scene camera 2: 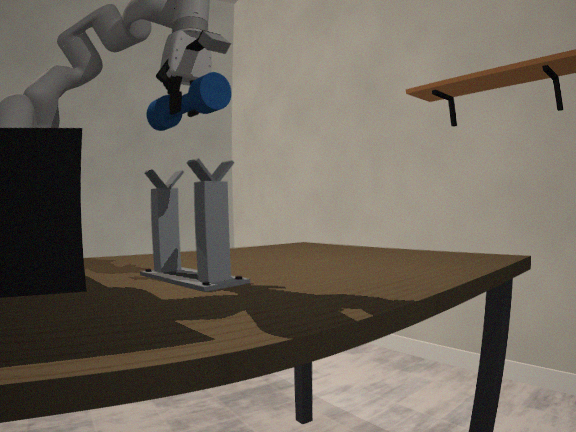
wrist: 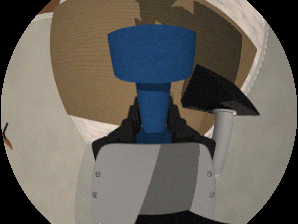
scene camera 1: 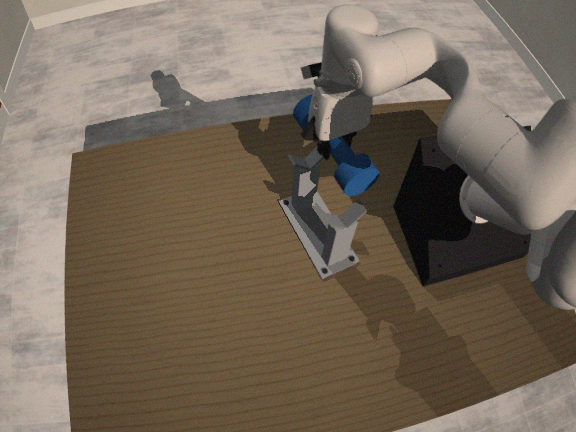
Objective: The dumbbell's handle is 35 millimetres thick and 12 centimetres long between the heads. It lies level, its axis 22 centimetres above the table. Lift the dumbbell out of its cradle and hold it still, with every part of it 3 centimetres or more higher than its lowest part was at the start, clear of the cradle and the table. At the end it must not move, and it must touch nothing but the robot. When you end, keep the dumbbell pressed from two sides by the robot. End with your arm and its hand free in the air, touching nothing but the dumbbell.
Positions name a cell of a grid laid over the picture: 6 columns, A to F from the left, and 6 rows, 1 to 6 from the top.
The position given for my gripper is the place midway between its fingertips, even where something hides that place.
In view: my gripper (scene camera 2: B2) and a blue dumbbell (scene camera 2: C2).
The blue dumbbell shows as well in the wrist view (wrist: D2) and in scene camera 1 (scene camera 1: D3). My gripper shows as well in the wrist view (wrist: D3).
